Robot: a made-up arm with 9 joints.
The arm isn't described. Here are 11 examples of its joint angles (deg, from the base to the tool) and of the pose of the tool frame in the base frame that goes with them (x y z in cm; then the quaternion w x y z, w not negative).
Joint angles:
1: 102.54 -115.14 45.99 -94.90 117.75 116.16 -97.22 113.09 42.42
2: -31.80 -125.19 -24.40 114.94 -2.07 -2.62 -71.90 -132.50 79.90
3: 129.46 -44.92 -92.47 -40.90 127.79 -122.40 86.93 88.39 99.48
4: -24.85 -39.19 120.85 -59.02 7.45 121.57 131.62 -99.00 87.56
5: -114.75 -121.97 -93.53 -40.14 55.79 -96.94 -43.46 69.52 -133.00
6: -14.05 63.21 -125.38 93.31 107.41 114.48 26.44 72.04 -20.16
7: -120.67 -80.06 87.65 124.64 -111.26 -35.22 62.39 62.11 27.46
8: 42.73 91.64 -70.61 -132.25 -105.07 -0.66 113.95 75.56 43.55
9: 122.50 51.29 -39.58 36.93 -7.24 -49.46 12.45 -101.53 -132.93
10: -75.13 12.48 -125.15 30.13 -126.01 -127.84 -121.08 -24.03 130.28
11: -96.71 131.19 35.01 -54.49 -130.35 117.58 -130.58 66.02 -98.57
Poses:
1: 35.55 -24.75 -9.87 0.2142 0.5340 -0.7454 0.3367
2: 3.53 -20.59 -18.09 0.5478 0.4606 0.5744 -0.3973
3: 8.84 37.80 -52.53 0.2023 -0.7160 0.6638 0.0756
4: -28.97 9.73 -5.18 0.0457 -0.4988 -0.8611 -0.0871
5: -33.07 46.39 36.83 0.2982 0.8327 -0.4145 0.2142
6: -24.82 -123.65 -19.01 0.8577 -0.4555 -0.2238 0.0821
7: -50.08 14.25 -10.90 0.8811 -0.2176 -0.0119 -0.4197
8: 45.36 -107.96 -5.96 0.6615 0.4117 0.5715 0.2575
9: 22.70 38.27 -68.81 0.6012 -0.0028 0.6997 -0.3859
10: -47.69 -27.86 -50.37 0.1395 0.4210 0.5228 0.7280
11: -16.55 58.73 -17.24 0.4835 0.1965 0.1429 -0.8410
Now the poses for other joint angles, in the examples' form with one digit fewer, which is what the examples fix.
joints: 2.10 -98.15 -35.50 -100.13 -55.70 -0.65 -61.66 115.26 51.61
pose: -46.2 26.7 -18.4 0.703 0.320 -0.303 -0.558
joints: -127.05 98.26 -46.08 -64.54 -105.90 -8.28 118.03 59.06 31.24
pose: -81.0 33.3 -39.7 0.852 0.288 -0.399 -0.178
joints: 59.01 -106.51 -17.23 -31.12 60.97 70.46 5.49 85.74 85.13
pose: 11.2 -3.7 37.5 0.454 -0.047 0.646 -0.611
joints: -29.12 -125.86 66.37 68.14 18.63 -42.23 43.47 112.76 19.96
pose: 3.3 -2.0 89.7 0.637 -0.708 -0.014 0.305
